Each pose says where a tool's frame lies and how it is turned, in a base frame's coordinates. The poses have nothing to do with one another.
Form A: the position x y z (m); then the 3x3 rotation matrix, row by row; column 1 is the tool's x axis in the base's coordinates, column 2 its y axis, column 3 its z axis. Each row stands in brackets.
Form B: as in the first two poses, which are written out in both.
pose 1, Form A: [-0.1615, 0.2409, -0.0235], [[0.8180, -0.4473, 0.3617], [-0.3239, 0.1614, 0.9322], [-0.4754, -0.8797, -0.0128]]
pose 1, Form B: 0.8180, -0.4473, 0.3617, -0.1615; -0.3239, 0.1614, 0.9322, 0.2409; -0.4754, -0.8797, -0.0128, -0.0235; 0, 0, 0, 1
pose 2, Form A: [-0.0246, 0.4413, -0.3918], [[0.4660, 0.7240, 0.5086], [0.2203, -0.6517, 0.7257], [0.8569, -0.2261, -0.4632]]
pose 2, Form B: 0.4660, 0.7240, 0.5086, -0.0246; 0.2203, -0.6517, 0.7257, 0.4413; 0.8569, -0.2261, -0.4632, -0.3918; 0, 0, 0, 1
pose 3, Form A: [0.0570, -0.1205, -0.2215], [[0.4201, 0.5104, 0.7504], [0.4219, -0.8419, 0.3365], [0.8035, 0.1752, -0.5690]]
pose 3, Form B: 0.4201, 0.5104, 0.7504, 0.0570; 0.4219, -0.8419, 0.3365, -0.1205; 0.8035, 0.1752, -0.5690, -0.2215; 0, 0, 0, 1
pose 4, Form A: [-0.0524, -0.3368, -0.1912], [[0.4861, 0.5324, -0.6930], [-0.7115, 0.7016, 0.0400], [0.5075, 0.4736, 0.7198]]
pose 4, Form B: 0.4861, 0.5324, -0.6930, -0.0524; -0.7115, 0.7016, 0.0400, -0.3368; 0.5075, 0.4736, 0.7198, -0.1912; 0, 0, 0, 1
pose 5, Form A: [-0.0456, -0.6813, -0.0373], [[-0.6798, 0.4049, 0.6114], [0.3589, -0.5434, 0.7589], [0.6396, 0.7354, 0.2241]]
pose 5, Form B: -0.6798, 0.4049, 0.6114, -0.0456; 0.3589, -0.5434, 0.7589, -0.6813; 0.6396, 0.7354, 0.2241, -0.0373; 0, 0, 0, 1
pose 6, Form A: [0.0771, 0.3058, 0.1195], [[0.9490, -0.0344, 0.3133], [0.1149, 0.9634, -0.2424], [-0.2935, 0.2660, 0.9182]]
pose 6, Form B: 0.9490, -0.0344, 0.3133, 0.0771; 0.1149, 0.9634, -0.2424, 0.3058; -0.2935, 0.2660, 0.9182, 0.1195; 0, 0, 0, 1
